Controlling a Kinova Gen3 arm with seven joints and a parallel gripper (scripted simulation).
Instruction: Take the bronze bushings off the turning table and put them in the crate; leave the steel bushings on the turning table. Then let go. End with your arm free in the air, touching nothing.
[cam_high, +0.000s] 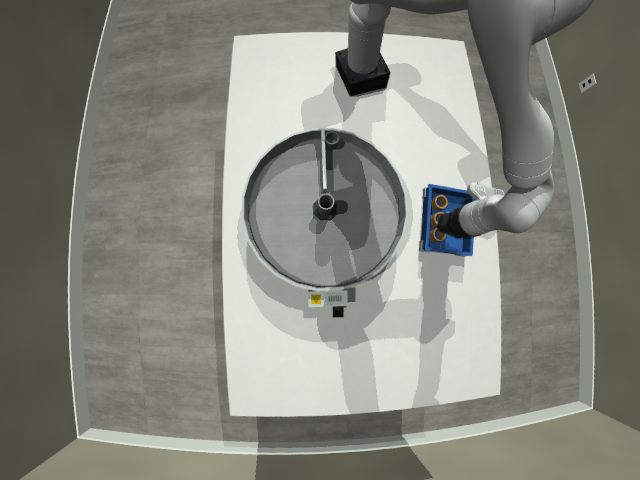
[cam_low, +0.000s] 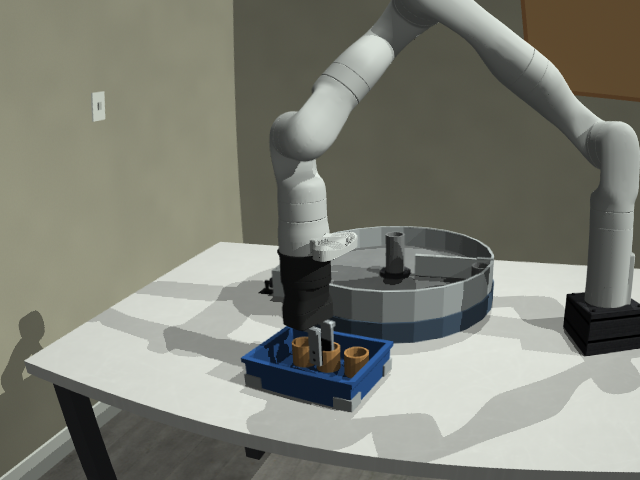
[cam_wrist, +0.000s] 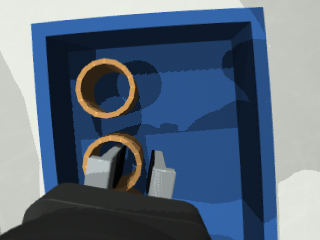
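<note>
Now: the blue crate 20 mm to the left of my hand and 20 mm below it. The rest, counted from my hand: round turning table (330 mm to the right, 90 mm behind, 10 mm above).
</note>
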